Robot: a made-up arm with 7 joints. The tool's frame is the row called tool. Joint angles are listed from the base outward. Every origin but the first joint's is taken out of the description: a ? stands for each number. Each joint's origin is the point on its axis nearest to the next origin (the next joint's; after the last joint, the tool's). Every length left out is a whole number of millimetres.
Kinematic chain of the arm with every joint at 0, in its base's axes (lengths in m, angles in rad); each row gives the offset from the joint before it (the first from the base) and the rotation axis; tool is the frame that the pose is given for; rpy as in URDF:
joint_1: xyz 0 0 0.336 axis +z
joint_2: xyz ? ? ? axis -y
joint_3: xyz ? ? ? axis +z
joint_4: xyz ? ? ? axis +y
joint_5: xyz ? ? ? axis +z
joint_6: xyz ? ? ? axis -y
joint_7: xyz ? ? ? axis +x
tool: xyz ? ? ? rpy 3.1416 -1.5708 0
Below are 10 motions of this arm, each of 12 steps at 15 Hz.
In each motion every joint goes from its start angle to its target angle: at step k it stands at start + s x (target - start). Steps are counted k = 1, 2, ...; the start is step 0. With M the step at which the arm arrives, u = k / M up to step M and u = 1 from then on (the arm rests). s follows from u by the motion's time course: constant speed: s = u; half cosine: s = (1 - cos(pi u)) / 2; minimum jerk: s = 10 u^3 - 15 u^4 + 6 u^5.
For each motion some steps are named. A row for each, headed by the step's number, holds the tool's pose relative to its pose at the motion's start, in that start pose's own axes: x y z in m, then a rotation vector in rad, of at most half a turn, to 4 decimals.
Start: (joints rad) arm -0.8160 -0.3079 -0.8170 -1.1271 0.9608 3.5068 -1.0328
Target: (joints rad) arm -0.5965 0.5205 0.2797 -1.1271 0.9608 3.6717 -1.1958
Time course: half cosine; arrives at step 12
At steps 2, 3, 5, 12:
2: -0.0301 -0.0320 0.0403 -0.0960 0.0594 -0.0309
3: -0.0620 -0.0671 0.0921 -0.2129 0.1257 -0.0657
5: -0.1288 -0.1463 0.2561 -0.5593 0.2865 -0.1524
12: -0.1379 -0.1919 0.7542 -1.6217 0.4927 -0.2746

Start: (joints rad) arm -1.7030 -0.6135 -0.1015 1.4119 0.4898 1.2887 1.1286
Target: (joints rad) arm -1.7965 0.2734 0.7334 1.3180 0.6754 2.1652 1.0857
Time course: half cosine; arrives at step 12
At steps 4, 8, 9, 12:
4: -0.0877 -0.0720 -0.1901 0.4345 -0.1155 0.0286
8: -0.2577 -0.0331 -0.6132 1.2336 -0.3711 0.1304
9: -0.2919 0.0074 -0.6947 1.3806 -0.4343 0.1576
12: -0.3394 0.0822 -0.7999 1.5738 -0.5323 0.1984

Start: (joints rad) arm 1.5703 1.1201 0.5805 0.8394 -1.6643 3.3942 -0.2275
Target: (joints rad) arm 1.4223 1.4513 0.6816 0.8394 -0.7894 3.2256 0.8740
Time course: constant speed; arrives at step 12
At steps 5, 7, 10, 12:
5: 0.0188 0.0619 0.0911 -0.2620 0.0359 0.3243
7: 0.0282 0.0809 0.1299 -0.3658 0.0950 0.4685
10: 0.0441 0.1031 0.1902 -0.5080 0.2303 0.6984
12: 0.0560 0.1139 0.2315 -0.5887 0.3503 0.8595

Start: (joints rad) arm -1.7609 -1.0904 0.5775 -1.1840 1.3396 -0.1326 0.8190
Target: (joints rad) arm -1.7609 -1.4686 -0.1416 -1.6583 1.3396 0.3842 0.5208
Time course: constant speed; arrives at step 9
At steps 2, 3, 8, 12:
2: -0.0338 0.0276 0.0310 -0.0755 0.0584 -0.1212
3: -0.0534 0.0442 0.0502 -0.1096 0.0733 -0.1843
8: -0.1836 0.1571 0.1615 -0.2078 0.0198 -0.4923
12: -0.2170 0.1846 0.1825 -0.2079 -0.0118 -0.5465

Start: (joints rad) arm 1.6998 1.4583 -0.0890 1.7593 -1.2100 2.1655 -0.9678
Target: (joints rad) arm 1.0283 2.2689 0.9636 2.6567 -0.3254 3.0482 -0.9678
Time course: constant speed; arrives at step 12
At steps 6, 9, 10, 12:
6: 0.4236 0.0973 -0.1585 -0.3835 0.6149 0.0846
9: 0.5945 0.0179 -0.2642 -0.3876 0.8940 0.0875
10: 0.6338 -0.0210 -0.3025 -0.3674 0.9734 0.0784
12: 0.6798 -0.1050 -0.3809 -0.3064 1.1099 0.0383

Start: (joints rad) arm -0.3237 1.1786 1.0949 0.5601 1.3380 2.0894 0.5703
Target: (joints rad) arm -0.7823 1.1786 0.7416 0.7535 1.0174 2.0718 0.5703
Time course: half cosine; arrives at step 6
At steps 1, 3, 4, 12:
1: 0.0048 0.0215 0.0028 -0.0055 0.0002 -0.0700
3: 0.0446 0.1476 0.0128 -0.0445 -0.0176 -0.5223
4: 0.0722 0.2107 0.0133 -0.0691 -0.0418 -0.7825
12: 0.1013 0.2673 0.0109 -0.0947 -0.0753 -1.0414

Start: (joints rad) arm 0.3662 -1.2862 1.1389 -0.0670 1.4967 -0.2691 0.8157
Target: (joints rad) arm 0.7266 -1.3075 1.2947 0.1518 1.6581 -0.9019 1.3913
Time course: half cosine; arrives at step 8
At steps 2, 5, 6, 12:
2: 0.0431 0.0454 0.0427 -0.0313 -0.1373 0.1395
5: 0.1476 0.2222 0.2155 -0.2091 -0.6483 0.5853
6: 0.1621 0.2748 0.2682 -0.2802 -0.7992 0.6899
12: 0.1691 0.3216 0.3152 -0.3511 -0.9342 0.7708

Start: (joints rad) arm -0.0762 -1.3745 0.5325 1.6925 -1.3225 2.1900 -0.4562
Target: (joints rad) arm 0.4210 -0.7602 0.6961 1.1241 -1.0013 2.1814 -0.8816
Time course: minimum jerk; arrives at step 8
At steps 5, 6, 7, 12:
5: 0.5305 0.1480 -0.0023 -0.4401 0.2965 -0.7775
6: 0.6681 0.1330 -0.0391 -0.5685 0.4139 -0.9104
7: 0.7354 0.1187 -0.0648 -0.6374 0.4794 -0.9678
12: 0.7474 0.1157 -0.0700 -0.6503 0.4918 -0.9775

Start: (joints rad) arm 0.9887 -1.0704 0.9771 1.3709 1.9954 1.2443 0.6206
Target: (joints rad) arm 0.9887 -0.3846 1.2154 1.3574 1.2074 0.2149 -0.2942
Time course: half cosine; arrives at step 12
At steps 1, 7, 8, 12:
1: -0.0077 0.0031 0.0014 -0.0178 -0.0189 -0.0377
7: -0.2658 0.2159 0.0106 -0.6646 -0.7406 -1.3256
8: -0.3020 0.2780 0.0001 -0.8087 -0.8968 -1.5450
12: -0.3500 0.4171 -0.0344 -1.1520 -1.2374 -1.9263

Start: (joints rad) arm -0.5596 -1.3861 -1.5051 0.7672 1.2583 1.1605 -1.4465
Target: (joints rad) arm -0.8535 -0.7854 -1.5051 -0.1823 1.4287 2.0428 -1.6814
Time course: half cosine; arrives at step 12
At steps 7, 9, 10, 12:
7: -0.0262 0.3149 -0.2737 -1.0068 0.4201 0.0471
9: -0.0563 0.3787 -0.4043 -1.3831 0.5231 0.0594
10: -0.0673 0.3939 -0.4519 -1.5155 0.5575 0.0631
12: -0.0764 0.4038 -0.4921 -1.6260 0.5864 0.0660

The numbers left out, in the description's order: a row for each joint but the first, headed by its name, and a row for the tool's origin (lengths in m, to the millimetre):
joint_2: 0 -0.084 0
joint_3: 0 0 0.575
joint_4: 0.027 0.072 0
joint_5: -0.025 0 0.443
joint_6: 0 -0.108 0
joint_7: 0.016 0 0.114
tool: 0 0 0

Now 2 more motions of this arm.
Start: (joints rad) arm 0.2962 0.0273 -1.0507 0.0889 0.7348 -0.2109 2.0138
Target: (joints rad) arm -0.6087 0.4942 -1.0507 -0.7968 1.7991 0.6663 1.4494
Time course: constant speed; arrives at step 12
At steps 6, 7, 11, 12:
6: -0.1403 0.2428 -0.4014 0.8031 -0.2997 -0.7218
7: -0.1812 0.3095 -0.4345 0.8985 -0.3244 -0.8754
11: -0.3549 0.5964 -0.4370 1.0963 -0.4032 -1.5266
12: -0.3943 0.6656 -0.4058 1.0929 -0.4234 -1.6869

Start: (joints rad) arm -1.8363 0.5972 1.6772 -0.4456 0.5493 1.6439 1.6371
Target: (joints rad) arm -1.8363 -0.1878 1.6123 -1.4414 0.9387 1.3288 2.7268
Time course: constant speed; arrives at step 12
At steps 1, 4, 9, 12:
1: 0.0248 -0.0699 -0.0038 0.0783 -0.0106 0.0880
4: 0.0756 -0.2726 -0.0505 0.2832 -0.1133 0.3213
9: 0.0750 -0.5489 -0.2188 0.4446 -0.4484 0.5854
12: 0.0284 -0.6556 -0.3493 0.3961 -0.6706 0.6654

